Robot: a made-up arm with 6 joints. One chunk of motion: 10 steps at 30 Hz.
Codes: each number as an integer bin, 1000 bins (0 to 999) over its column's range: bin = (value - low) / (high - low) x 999, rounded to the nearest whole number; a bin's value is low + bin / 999 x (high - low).
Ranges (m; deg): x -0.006..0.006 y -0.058..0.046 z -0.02..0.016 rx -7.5..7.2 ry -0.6..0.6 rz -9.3..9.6
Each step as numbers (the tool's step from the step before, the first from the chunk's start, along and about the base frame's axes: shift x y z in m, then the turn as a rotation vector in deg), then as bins.
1 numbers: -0.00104 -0.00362 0.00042 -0.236 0.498 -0.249
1 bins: 413 522 567 494 914 478
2 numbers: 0.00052 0.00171 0.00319 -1.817 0.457 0.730
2 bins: 543 574 644 386 880 530
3 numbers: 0.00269 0.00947 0.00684 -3.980 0.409 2.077
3 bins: 723 648 745 239 840 601
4 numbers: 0.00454 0.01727 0.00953 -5.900 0.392 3.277
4 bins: 877 723 819 109 826 665
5 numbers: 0.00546 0.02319 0.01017 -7.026 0.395 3.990
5 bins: 954 780 837 32 828 702
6 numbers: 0.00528 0.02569 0.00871 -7.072 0.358 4.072
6 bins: 939 804 797 29 798 707
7 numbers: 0.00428 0.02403 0.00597 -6.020 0.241 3.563
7 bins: 856 788 721 101 700 680
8 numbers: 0.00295 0.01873 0.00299 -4.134 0.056 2.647
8 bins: 745 737 638 229 546 631
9 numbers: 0.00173 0.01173 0.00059 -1.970 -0.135 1.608
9 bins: 644 670 571 376 387 577
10 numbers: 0.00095 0.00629 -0.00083 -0.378 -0.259 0.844
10 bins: 579 618 532 484 284 536
